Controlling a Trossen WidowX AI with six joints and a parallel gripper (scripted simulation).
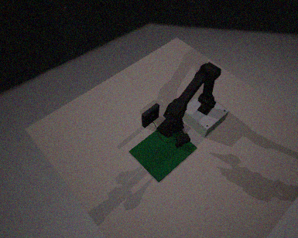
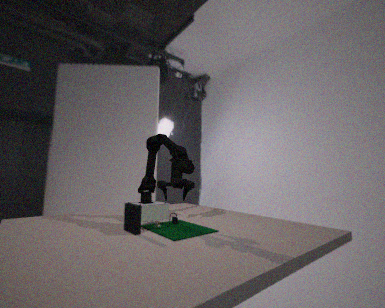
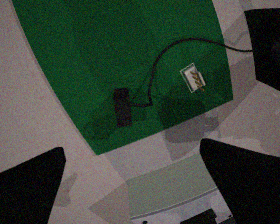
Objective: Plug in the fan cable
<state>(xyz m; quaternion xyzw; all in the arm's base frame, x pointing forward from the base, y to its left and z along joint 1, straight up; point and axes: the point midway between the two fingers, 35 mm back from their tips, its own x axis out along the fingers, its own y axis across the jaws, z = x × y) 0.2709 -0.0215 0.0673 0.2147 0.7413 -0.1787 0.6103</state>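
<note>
Now: the fan plug 1 cm behind my gripper tip, 1 cm to the left of it and 10 cm below it. Also, from my gripper tip: green board: 6 cm ahead, 4 cm to the right, 14 cm below; then black fan: 5 cm behind, 21 cm to the right, 6 cm below; then four-pin fan header: 4 cm behind, 8 cm to the right, 12 cm below.
</note>
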